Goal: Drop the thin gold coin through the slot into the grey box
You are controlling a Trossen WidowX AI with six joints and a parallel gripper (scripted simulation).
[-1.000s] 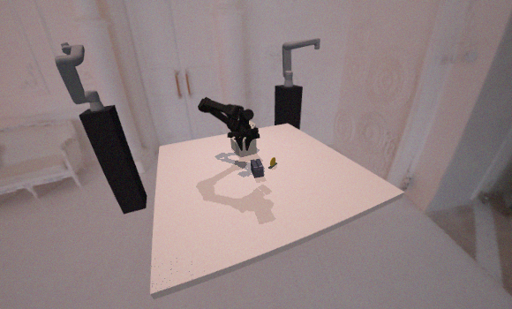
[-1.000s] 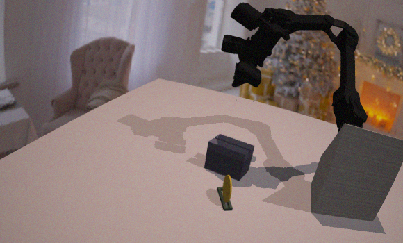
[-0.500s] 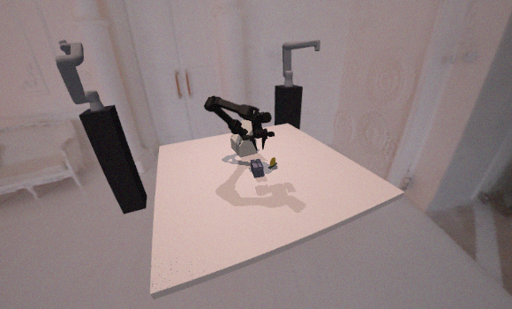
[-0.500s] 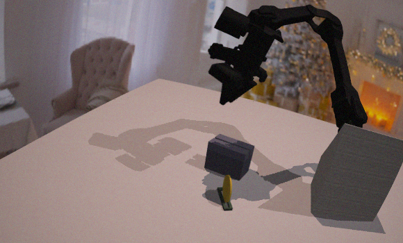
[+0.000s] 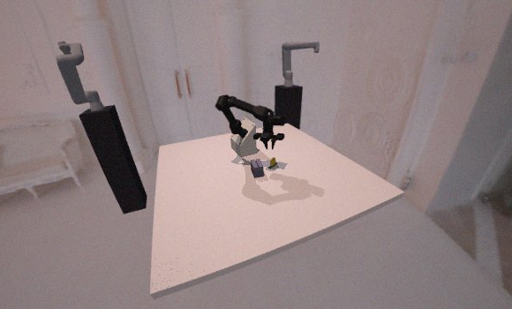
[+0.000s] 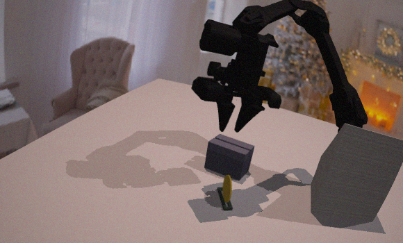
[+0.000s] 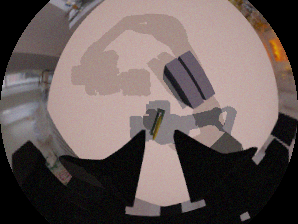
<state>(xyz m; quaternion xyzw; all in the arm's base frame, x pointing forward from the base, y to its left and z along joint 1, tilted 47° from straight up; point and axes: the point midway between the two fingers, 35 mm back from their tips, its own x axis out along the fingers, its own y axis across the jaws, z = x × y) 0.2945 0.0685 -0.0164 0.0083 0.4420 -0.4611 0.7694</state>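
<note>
Now: the gold coin 120 mm below my gripper tip, 40 mm to the left of it and 30 mm behind it.
</note>
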